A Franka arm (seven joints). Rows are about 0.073 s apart.
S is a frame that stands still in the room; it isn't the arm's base.
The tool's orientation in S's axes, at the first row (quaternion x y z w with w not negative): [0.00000, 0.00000, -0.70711, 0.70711]
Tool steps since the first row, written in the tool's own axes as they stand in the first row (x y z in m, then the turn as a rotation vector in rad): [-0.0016, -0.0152, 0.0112, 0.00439, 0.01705, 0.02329]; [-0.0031, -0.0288, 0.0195, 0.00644, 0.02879, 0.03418]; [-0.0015, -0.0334, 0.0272, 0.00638, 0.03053, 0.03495]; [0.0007, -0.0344, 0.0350, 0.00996, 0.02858, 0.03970]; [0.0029, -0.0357, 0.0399, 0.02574, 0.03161, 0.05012]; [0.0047, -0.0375, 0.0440, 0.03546, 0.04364, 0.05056]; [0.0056, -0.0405, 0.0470, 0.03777, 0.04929, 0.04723]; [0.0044, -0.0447, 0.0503, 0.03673, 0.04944, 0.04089]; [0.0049, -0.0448, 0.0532, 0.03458, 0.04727, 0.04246]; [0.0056, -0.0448, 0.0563, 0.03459, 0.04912, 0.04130]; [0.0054, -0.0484, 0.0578, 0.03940, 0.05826, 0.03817]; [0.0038, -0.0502, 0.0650, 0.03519, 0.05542, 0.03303]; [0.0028, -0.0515, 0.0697, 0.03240, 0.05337, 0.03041]
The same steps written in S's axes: [-0.0152, 0.0016, 0.0112, 0.01705, -0.00439, 0.02329]; [-0.0288, 0.0031, 0.0195, 0.02879, -0.00644, 0.03418]; [-0.0334, 0.0015, 0.0272, 0.03053, -0.00638, 0.03495]; [-0.0344, -0.0007, 0.0350, 0.02858, -0.00996, 0.03970]; [-0.0357, -0.0029, 0.0399, 0.03161, -0.02574, 0.05012]; [-0.0375, -0.0047, 0.0440, 0.04364, -0.03546, 0.05056]; [-0.0405, -0.0056, 0.0470, 0.04929, -0.03777, 0.04723]; [-0.0447, -0.0044, 0.0503, 0.04944, -0.03673, 0.04089]; [-0.0448, -0.0049, 0.0532, 0.04727, -0.03458, 0.04246]; [-0.0448, -0.0056, 0.0563, 0.04912, -0.03459, 0.04130]; [-0.0484, -0.0054, 0.0578, 0.05826, -0.03940, 0.03817]; [-0.0502, -0.0038, 0.0650, 0.05542, -0.03519, 0.03303]; [-0.0515, -0.0028, 0.0697, 0.05337, -0.03240, 0.03041]
